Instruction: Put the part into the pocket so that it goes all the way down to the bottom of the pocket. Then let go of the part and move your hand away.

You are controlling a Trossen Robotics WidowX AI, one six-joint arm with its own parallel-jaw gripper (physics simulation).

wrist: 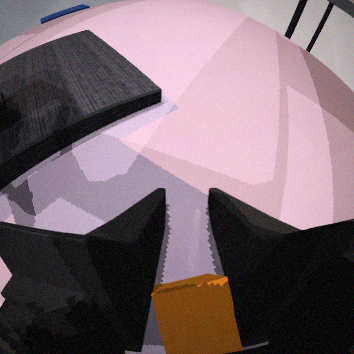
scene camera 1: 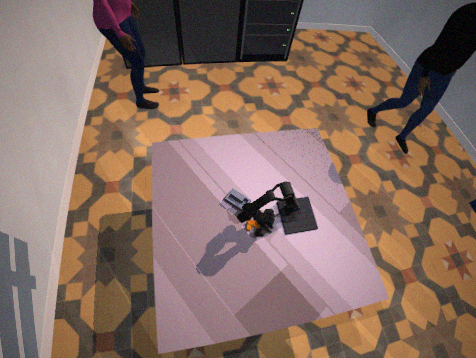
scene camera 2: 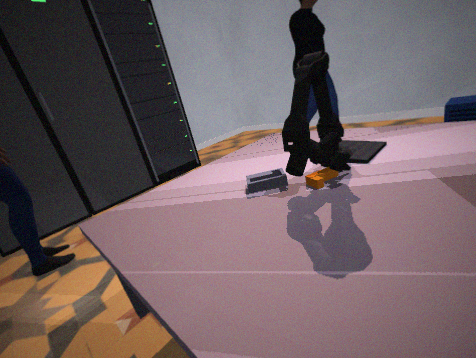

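Where they show: gripper, fingertip midpoint: [wrist: 186, 195] [scene camera 1: 271, 230] [scene camera 2: 347, 168]; arm's base, link origin: [scene camera 1: 289, 207].
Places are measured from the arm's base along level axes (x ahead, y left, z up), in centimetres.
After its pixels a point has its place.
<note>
The orange part [scene camera 1: 251, 225] @(x 27.6, y 2.6, z 0.2 cm) [scene camera 2: 321, 178] @(x 29.6, y 4.5, z 0.6 cm) [wrist: 196, 317] @(x 20.8, y 5.2, z 0.6 cm) lies low at the table surface, in front of the arm's base. My gripper [scene camera 1: 256, 229] [wrist: 186, 195] @(x 16.8, y 9.4, z -1.3 cm) is shut on the part; in the wrist view the part's near end fills the gap between the two black fingers, and its other end is cut off by the lower edge. The grey block with the pocket [scene camera 1: 228, 202] @(x 35.3, y -16.4, z -0.5 cm) [scene camera 2: 267, 186] @(x 33.0, y -13.5, z -1.3 cm) stands apart from the part, to its upper left in scene camera 1 and to its left in scene camera 2. The pocket's slot faces up. The block does not show in the wrist view.
The arm's dark square base plate [scene camera 1: 301, 222] @(x -2.9, y 11.3, z -0.7 cm) [scene camera 2: 367, 151] @(x 0.7, y 13.2, z -0.9 cm) [wrist: 95, 70] @(x 3.4, y 12.0, z -0.8 cm) stands close beside the part. All stand on a pink table top [scene camera 1: 200, 320] @(x 71.4, y 40.6, z -2.4 cm) [scene camera 2: 225, 310] @(x 79.0, y 1.9, z -2.4 cm) with strong shadows. Black cabinets [scene camera 1: 210, 30] [scene camera 2: 55, 110] and two people stand beyond the table.
</note>
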